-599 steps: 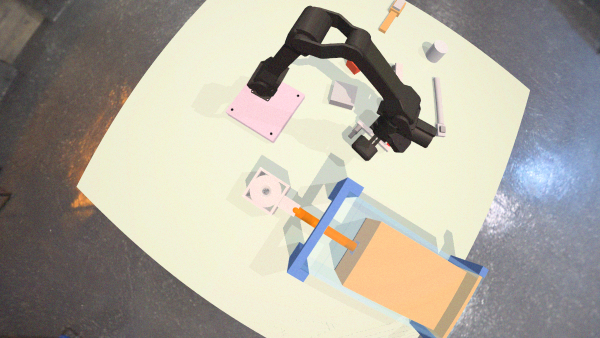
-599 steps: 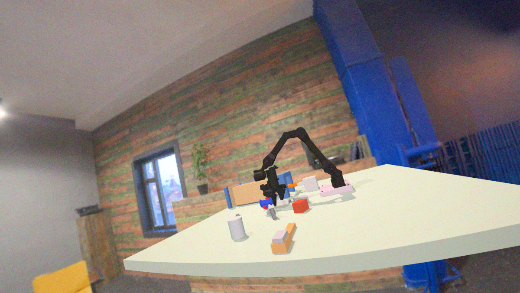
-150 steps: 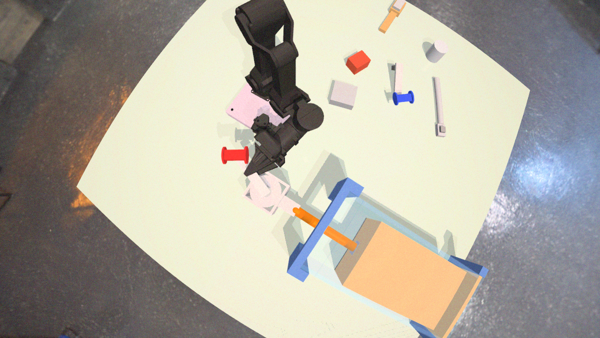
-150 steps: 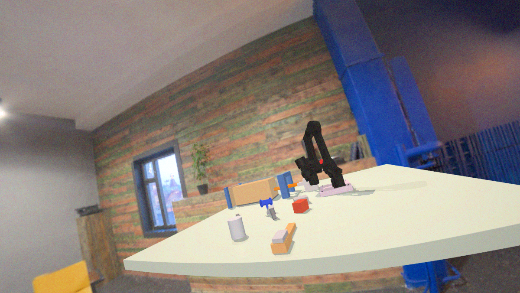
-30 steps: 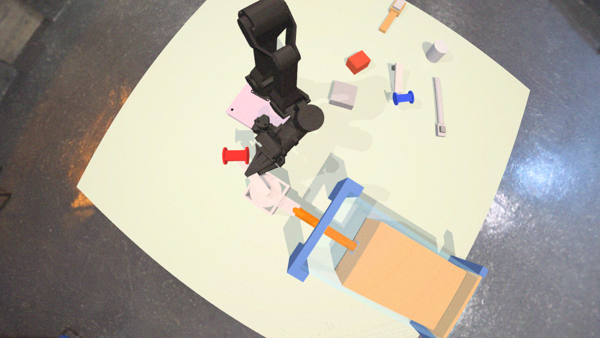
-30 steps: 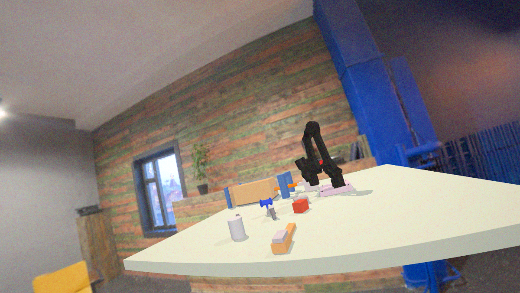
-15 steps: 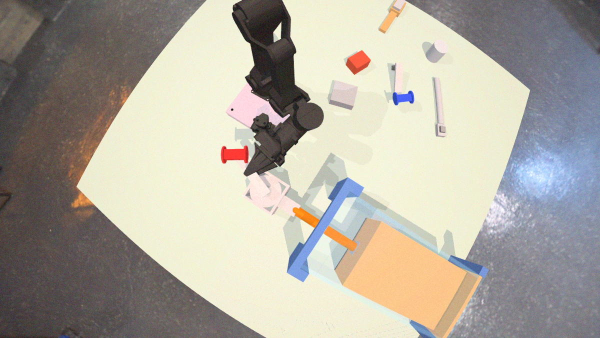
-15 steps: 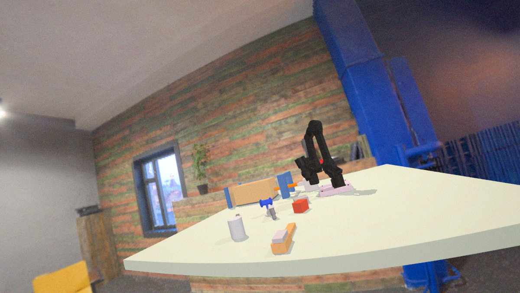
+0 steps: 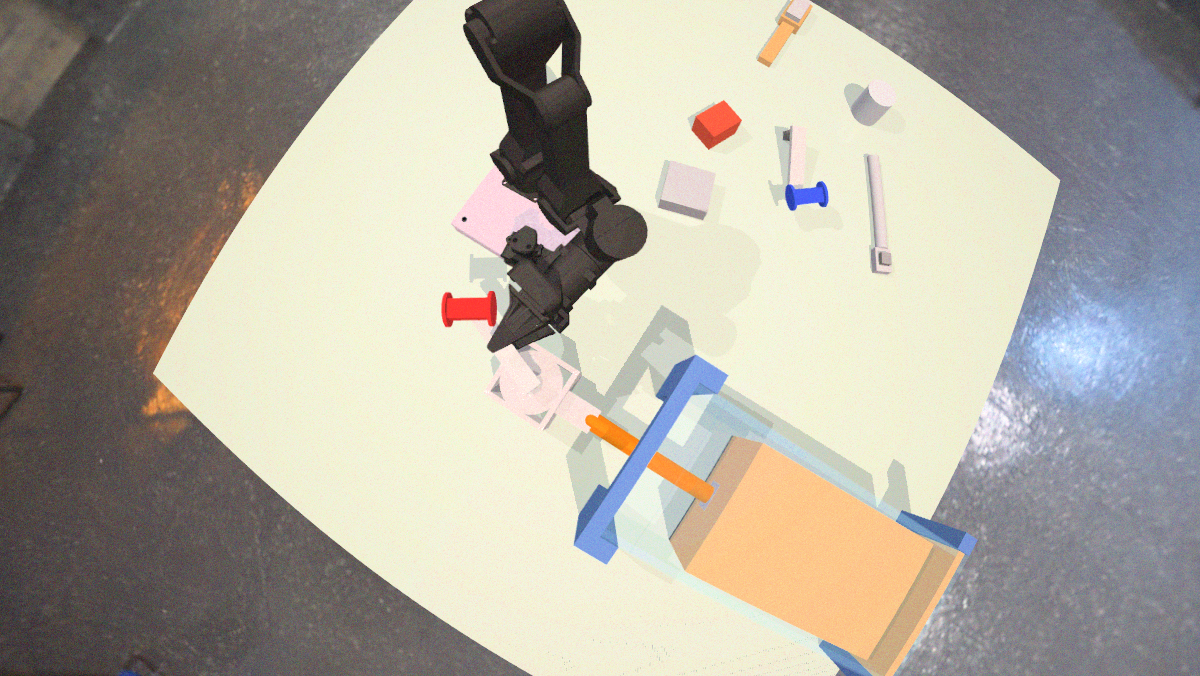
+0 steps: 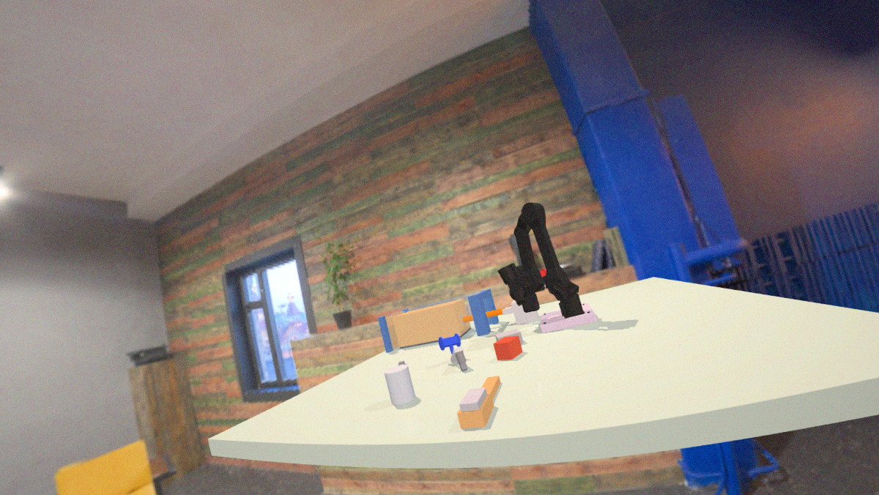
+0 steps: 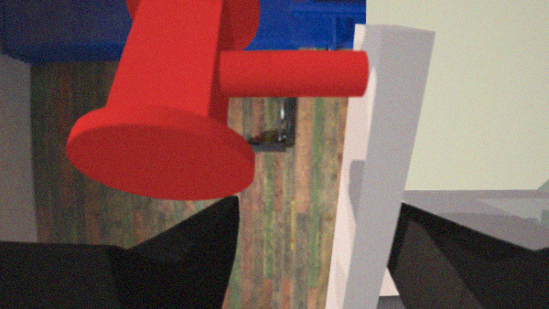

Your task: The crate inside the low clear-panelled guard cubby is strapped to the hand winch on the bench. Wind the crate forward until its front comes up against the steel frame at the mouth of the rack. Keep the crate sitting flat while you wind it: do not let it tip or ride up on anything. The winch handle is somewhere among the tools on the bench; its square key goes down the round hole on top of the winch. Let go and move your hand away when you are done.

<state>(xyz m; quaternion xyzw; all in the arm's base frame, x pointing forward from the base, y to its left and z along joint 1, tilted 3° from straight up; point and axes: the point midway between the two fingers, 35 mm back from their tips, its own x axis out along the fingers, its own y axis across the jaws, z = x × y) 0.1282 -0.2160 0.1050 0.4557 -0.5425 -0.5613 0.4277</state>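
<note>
My gripper tip is now 110 mm above the grey winch, 40 mm short of it and 20 mm to the left of it. Round my gripper tip: grey block: 350 mm to the left, 120 mm below, 90 mm ahead; crank handle with red knob: 10 mm to the left, 10 mm below, 10 mm behind; blue steel frame: 210 mm ahead, 30 mm below, 10 mm to the right.
</note>
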